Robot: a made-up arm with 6 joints. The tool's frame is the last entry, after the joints. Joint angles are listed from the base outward.
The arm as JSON. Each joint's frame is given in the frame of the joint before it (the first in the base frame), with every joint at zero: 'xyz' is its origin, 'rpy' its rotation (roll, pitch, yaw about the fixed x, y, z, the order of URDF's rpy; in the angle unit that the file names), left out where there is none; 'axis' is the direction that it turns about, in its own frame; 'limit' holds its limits. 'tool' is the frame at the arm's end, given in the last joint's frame.
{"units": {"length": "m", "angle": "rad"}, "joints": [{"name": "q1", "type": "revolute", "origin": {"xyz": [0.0, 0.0, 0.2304]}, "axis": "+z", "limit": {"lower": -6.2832, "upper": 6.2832}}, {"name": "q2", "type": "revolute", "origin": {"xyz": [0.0, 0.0, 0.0]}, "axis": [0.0, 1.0, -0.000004], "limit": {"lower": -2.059, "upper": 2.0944}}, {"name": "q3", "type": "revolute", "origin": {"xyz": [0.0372, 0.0, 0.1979]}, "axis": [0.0, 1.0, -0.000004], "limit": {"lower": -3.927, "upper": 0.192}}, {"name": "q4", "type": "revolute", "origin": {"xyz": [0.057, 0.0, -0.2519]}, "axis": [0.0, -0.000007, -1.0], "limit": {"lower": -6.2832, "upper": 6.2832}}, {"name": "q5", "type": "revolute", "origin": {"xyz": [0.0, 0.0, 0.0]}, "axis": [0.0, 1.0, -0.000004], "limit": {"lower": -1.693, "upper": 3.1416}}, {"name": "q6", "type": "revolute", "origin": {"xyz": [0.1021, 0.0, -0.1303]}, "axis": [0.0, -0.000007, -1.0], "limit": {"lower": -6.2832, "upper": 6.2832}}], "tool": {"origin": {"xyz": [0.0, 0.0, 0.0], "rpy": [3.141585, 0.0, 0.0]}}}
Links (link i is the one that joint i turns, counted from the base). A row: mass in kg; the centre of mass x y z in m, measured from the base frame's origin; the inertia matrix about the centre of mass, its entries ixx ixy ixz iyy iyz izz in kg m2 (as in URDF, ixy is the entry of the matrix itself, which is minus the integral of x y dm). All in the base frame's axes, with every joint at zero. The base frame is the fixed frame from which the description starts. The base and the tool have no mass.
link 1: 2.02; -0.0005 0.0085 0.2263; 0.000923 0 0 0.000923 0 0.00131
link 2: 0.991; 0.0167 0.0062 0.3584; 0.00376 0 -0.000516 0.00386 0 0.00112
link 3: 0.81; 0.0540 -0.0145 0.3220; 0.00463 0 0.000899 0.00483 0 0.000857
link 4: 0.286; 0.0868 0.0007 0.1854; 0.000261 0 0 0.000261 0 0.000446
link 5: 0.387; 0.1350 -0.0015 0.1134; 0.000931 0 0.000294 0.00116 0 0.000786
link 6: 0.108; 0.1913 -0.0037 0.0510; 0.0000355 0 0 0.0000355 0 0.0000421
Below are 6 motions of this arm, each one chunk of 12 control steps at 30 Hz.
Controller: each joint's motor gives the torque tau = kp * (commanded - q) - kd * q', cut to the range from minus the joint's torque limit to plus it. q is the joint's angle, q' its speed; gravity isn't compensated. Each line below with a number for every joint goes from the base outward.
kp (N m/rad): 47 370 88 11 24 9.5
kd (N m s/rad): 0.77 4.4 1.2 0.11 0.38 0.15
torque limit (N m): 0.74 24 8.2 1 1.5 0.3
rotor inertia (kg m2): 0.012 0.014 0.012 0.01 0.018 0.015
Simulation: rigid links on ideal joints. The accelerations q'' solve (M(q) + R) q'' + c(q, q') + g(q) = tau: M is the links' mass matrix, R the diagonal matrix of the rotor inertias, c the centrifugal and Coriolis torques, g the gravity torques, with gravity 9.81 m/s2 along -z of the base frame. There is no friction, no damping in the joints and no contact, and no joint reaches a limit. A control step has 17 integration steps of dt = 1/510 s. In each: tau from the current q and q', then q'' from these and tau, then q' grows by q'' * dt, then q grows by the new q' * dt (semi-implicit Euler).
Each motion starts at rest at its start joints. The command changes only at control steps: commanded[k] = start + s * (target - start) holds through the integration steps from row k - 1 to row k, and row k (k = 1, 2, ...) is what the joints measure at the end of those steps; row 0 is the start. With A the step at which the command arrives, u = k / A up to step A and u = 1 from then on. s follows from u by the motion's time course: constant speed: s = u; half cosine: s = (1 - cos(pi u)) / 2; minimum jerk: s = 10 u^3 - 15 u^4 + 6 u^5; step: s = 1 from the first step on.
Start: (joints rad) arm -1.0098 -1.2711 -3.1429 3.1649 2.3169 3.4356
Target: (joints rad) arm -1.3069 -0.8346 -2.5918 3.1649 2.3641 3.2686
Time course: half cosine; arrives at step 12
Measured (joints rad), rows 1 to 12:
1: -1.0103 -1.2754 -3.1493 3.1654 2.3166 3.4347
2: -1.0132 -1.2701 -3.1639 3.1675 2.3208 3.4304
3: -1.0194 -1.2442 -3.1565 3.1699 2.3347 3.4198
4: -1.0291 -1.1963 -3.1126 3.1708 2.3482 3.4020
5: -1.0425 -1.1389 -3.0169 3.1704 2.3530 3.3783
6: -1.0610 -1.0682 -2.9005 3.1706 2.3439 3.3521
7: -1.0863 -0.9944 -2.7925 3.1725 2.3314 3.3267
8: -1.1203 -0.9326 -2.7042 3.1756 2.3306 3.3043
9: -1.1644 -0.8867 -2.6442 3.1778 2.3442 3.2862
10: -1.2189 -0.8571 -2.6101 3.1778 2.3639 3.2728
11: -1.2825 -0.8416 -2.5949 3.1755 2.3783 3.2644
12: -1.3442 -0.8381 -2.5925 3.1638 2.3820 3.2613

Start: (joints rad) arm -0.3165 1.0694 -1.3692 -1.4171 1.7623 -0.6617
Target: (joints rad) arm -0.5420 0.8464 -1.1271 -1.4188 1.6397 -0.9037
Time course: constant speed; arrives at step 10
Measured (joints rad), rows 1 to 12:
1: -0.3187 1.0570 -1.3423 -1.4239 1.7464 -0.6695
2: -0.3257 1.0375 -1.3015 -1.4235 1.7190 -0.6922
3: -0.3386 1.0167 -1.2708 -1.4058 1.6977 -0.7267
4: -0.3574 0.9934 -1.2496 -1.3865 1.6872 -0.7637
5: -0.3822 0.9689 -1.2311 -1.3847 1.6821 -0.7952
6: -0.4130 0.9454 -1.2111 -1.4026 1.6751 -0.8186
7: -0.4495 0.9229 -1.1884 -1.4248 1.6629 -0.8367
8: -0.4906 0.9007 -1.1641 -1.4346 1.6478 -0.8544
9: -0.5311 0.8786 -1.1386 -1.4268 1.6347 -0.8756
10: -0.5670 0.8566 -1.1120 -1.4099 1.6247 -0.9010
11: -0.5979 0.8582 -1.1096 -1.3932 1.6256 -0.9209
12: -0.6233 0.8621 -1.1102 -1.3904 1.6270 -0.9258

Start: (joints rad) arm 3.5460 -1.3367 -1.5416 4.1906 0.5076 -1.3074
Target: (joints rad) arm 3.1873 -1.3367 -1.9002 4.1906 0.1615 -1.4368
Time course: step
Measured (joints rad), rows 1 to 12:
1: 3.5444 -1.3229 -1.6053 4.1849 0.4513 -1.3194
2: 3.5398 -1.3151 -1.7560 4.1707 0.2916 -1.3544
3: 3.5288 -1.3427 -1.9191 4.1690 0.1045 -1.4109
4: 3.5098 -1.3843 -2.0112 4.2155 0.0075 -1.4655
5: 3.4849 -1.3803 -2.0826 4.2754 -0.0078 -1.4978
6: 3.4524 -1.3748 -2.0797 4.3084 0.0582 -1.5069
7: 3.4113 -1.3751 -1.9968 4.3052 0.1747 -1.4926
8: 3.3649 -1.3506 -1.9147 4.2414 0.2383 -1.4567
9: 3.3116 -1.3279 -1.8598 4.1470 0.2192 -1.4198
10: 3.2481 -1.3258 -1.8419 4.0933 0.1461 -1.4026
11: 3.1766 -1.3360 -1.8652 4.1049 0.0971 -1.4084
12: 3.1108 -1.3499 -1.9059 4.1714 0.1028 -1.4291

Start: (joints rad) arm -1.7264 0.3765 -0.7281 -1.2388 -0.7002 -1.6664
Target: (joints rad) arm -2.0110 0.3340 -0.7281 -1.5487 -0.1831 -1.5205
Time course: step
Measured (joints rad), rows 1 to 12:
1: -1.7324 0.3404 -0.7123 -1.2865 -0.6401 -1.6544
2: -1.7464 0.3355 -0.7246 -1.4273 -0.5042 -1.6203
3: -1.7597 0.3424 -0.7274 -1.6094 -0.2916 -1.5643
4: -1.7725 0.3470 -0.7041 -1.7309 -0.0698 -1.5023
5: -1.7960 0.3498 -0.6843 -1.7859 0.0910 -1.4604
6: -1.8335 0.3490 -0.6855 -1.7742 0.1844 -1.4414
7: -1.8857 0.3462 -0.7021 -1.6846 0.2064 -1.4452
8: -1.9521 0.3440 -0.7170 -1.5330 0.1557 -1.4715
9: -2.0294 0.3435 -0.7226 -1.4328 0.0347 -1.5143
10: -2.1064 0.3440 -0.7203 -1.4235 -0.1394 -1.5481
11: -2.1731 0.3421 -0.7189 -1.4968 -0.2684 -1.5601
12: -2.2238 0.3415 -0.7178 -1.5902 -0.3074 -1.5501

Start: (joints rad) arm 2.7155 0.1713 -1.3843 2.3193 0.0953 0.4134
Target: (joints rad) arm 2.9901 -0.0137 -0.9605 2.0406 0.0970 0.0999
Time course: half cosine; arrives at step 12
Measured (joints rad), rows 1 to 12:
1: 2.7164 0.1730 -1.3679 2.3157 0.0969 0.4118
2: 2.7215 0.1697 -1.3254 2.3071 0.0961 0.4035
3: 2.7326 0.1578 -1.2744 2.2938 0.0889 0.3832
4: 2.7503 0.1379 -1.2267 2.2710 0.0812 0.3493
5: 2.7744 0.1124 -1.1826 2.2339 0.0806 0.3047
6: 2.8053 0.0854 -1.1373 2.1847 0.0868 0.2555
7: 2.8438 0.0603 -1.0874 2.1344 0.0937 0.2079
8: 2.8909 0.0388 -1.0343 2.0959 0.0959 0.1664
9: 2.9453 0.0215 -0.9844 2.0749 0.0943 0.1329
10: 2.9975 0.0084 -0.9453 2.0685 0.0951 0.1080
11: 3.0429 0.0000 -0.9227 2.0665 0.0973 0.0921
12: 3.0807 -0.0028 -0.9180 2.0626 0.0983 0.0860

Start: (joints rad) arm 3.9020 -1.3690 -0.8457 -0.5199 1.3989 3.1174
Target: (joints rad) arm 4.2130 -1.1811 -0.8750 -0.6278 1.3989 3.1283
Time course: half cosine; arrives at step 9
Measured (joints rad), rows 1 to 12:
1: 3.9057 -1.3707 -0.8346 -0.5205 1.4034 3.1175
2: 3.9191 -1.3519 -0.8270 -0.5234 1.4167 3.1178
3: 3.9483 -1.3223 -0.8241 -0.5337 1.4257 3.1187
4: 3.9950 -1.2906 -0.8255 -0.5526 1.4259 3.1205
5: 4.0588 -1.2577 -0.8321 -0.5772 1.4210 3.1229
6: 4.1330 -1.2271 -0.8394 -0.6004 1.4150 3.1255
7: 4.1996 -1.2022 -0.8429 -0.6123 1.4100 3.1276
8: 4.2495 -1.1862 -0.8421 -0.6115 1.4083 3.1288
9: 4.2831 -1.1814 -0.8388 -0.6038 1.4105 3.1289
10: 4.3006 -1.1827 -0.8384 -0.5965 1.4145 3.1283
11: 4.3016 -1.1838 -0.8424 -0.5959 1.4165 3.1274
12: 4.2855 -1.1841 -0.8462 -0.6026 1.4143 3.1269

